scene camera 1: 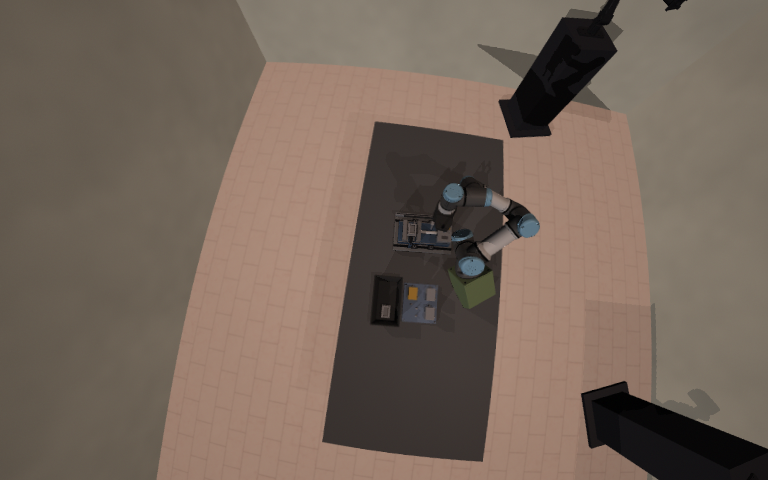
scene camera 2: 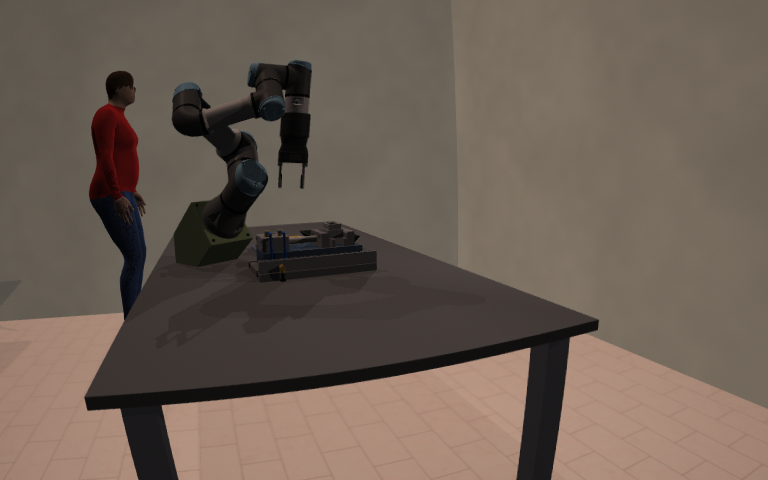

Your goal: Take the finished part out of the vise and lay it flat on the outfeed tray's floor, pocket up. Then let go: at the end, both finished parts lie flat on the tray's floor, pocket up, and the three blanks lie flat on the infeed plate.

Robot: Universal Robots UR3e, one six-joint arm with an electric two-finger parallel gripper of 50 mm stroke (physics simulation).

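Where they show: gripper, between the fingertips: (scene camera 2: 290, 188); arm's base, origin of its link: (scene camera 2: 222, 220).
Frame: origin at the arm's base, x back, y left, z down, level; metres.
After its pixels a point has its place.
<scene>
The finished part (scene camera 1: 412, 228) @(x -0.230, y -0.235, z 0.026 m) (scene camera 2: 330, 224) @(x -0.216, y -0.252, z 0.012 m) sits in the vise (scene camera 2: 340, 240) @(x -0.243, y -0.253, z 0.056 m), a grey block at the left part of the machine fixture in scene camera 1. My gripper (scene camera 2: 291, 186) @(x -0.135, y -0.191, z -0.085 m) is open and empty, pointing down high above the fixture, toward its left half in scene camera 2. In scene camera 1 its fingertips are hard to make out. The black outfeed tray (scene camera 1: 376, 300) @(x -0.447, y 0.083, z 0.107 m) holds another finished part (scene camera 1: 385, 311) @(x -0.410, y 0.140, z 0.094 m) near its lower end. The blue infeed plate (scene camera 1: 408, 316) @(x -0.301, y 0.181, z 0.119 m) bears an orange blank (scene camera 1: 412, 293) @(x -0.269, y 0.072, z 0.083 m) and two grey blanks (scene camera 1: 431, 293) @(x -0.178, y 0.085, z 0.083 m) (scene camera 1: 429, 313) @(x -0.202, y 0.177, z 0.083 m).
The fixture's long grey side rail (scene camera 2: 317, 265) @(x -0.142, y -0.311, z 0.100 m) stands on the dark table (scene camera 1: 407, 390) @(x -0.353, y 0.535, z 0.127 m) (scene camera 2: 339, 328) @(x 0.017, y -0.680, z 0.127 m). The arm's green base block (scene camera 1: 478, 291) @(x 0.021, y 0.104, z -0.011 m) (scene camera 2: 195, 240) @(x 0.082, y 0.010, z 0.050 m) stands right of the infeed plate in scene camera 1. A person in a red top (scene camera 2: 116, 147) stands behind the table.
</scene>
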